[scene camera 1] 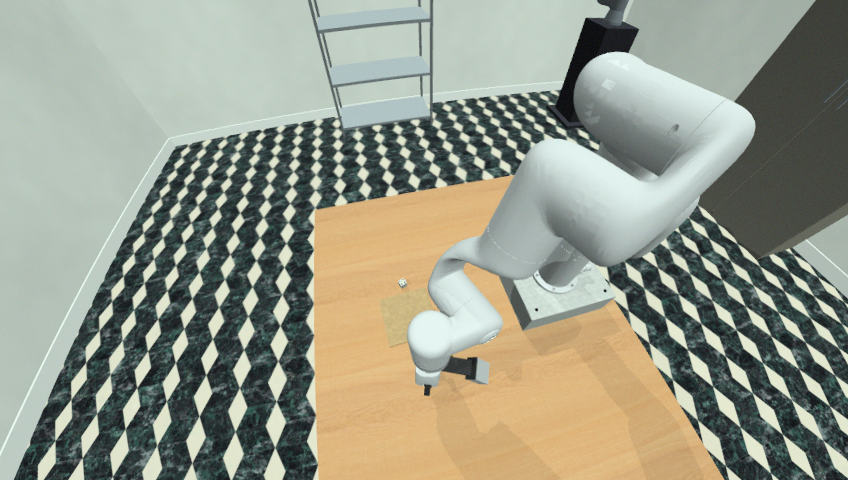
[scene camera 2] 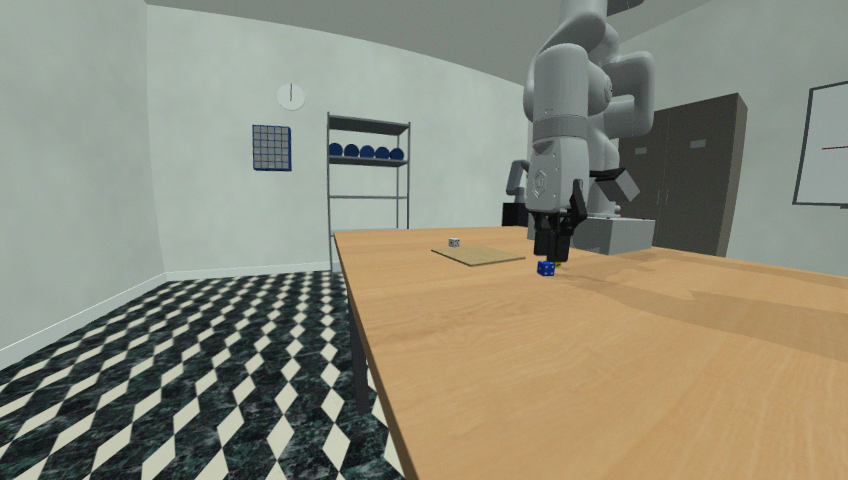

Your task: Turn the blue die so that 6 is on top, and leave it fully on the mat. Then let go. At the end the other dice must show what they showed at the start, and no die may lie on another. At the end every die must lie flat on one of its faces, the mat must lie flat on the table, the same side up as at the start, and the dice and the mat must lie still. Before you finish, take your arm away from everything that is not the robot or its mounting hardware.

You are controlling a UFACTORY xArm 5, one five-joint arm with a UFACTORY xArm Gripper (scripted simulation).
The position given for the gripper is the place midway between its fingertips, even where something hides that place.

Note:
In view: the gripper [scene camera 2: 549, 258] and a tan mat [scene camera 1: 397, 311].
The tan mat is seen too in scene camera 2 [scene camera 2: 478, 255]. The gripper is seen too in scene camera 1 [scene camera 1: 430, 369].

